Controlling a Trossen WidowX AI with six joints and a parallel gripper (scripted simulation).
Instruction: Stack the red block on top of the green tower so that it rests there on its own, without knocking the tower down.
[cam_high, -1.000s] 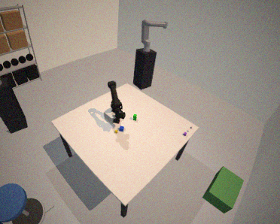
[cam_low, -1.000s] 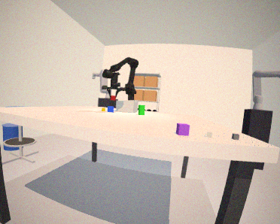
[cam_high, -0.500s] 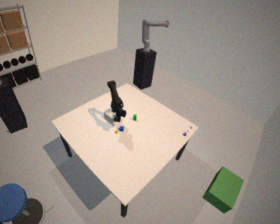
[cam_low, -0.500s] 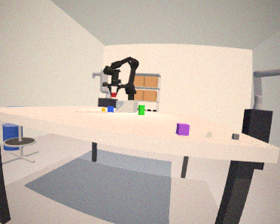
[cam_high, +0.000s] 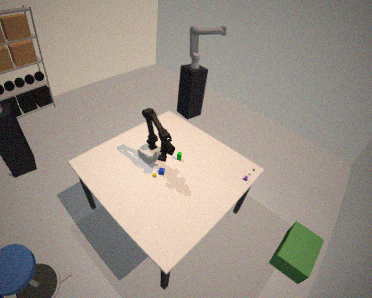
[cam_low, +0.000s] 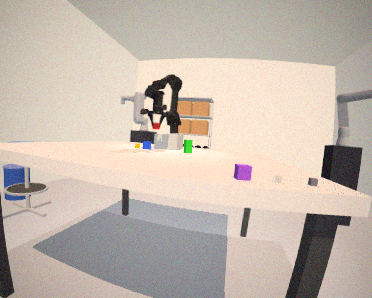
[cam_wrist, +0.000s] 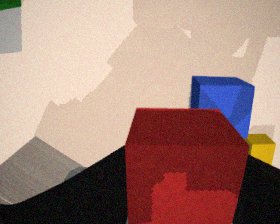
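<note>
The blue block is 10 cm below my gripper tip, 4 cm to the right of it and 3 cm ahead of it. From my gripper tip the other things lie so: purple block: 54 cm to the left, 49 cm ahead, 11 cm below; small yellow block: 11 cm to the right, 11 cm below, 2 cm ahead; red block: 1 cm above.
</note>
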